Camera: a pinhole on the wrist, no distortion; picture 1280 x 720 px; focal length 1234.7 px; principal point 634.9 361.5 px. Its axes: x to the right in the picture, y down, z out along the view. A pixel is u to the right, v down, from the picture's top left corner.
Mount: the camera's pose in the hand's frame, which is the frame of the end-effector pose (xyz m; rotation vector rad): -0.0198 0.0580 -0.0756 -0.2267 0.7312 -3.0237
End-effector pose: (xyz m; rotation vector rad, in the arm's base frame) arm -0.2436 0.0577 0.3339 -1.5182 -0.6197 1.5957
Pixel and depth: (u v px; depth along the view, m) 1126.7 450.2 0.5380
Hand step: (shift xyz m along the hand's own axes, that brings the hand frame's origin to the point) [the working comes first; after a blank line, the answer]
In the camera's frame: 0.2143 0.0386 0.5380

-0.1536 -0.2320 0.4090
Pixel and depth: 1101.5 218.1 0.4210
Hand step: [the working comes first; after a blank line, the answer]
In the camera's frame: 0.1591 -0.0489 0.4210

-0.1150 -0.0980 0.3386
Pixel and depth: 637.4 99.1 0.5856
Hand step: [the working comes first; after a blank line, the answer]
In the camera's frame: 0.0012 -0.1245 0.5856

0.0662 -0.0965 0.4964
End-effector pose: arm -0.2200 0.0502 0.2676 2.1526 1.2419 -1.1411
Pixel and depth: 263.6 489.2 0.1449
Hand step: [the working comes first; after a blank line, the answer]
In the camera's frame: -0.0436 0.0150 0.1449

0.0443 -0.0185 0.0391
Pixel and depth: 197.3 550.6 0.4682
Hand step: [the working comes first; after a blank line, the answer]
In the camera's frame: -0.1659 0.0717 0.4682

0.2119 -0.2085 0.2810
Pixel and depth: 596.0 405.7 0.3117
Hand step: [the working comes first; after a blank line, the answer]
In the camera's frame: -0.0098 0.0112 0.3117

0.0353 -0.0925 0.1921
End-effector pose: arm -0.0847 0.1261 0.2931 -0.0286 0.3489 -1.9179
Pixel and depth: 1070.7 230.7 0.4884
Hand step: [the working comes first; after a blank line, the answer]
In the camera's frame: 0.1724 -0.0517 0.4884

-0.1183 -0.1267 0.4009
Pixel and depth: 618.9 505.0 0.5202
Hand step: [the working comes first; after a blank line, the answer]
In the camera's frame: -0.0067 0.0605 0.5202

0.0622 -0.2310 0.3534
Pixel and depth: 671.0 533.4 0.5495
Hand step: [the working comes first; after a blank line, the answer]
In the camera's frame: 0.0161 0.0765 0.5495

0.0437 -0.2598 0.3750
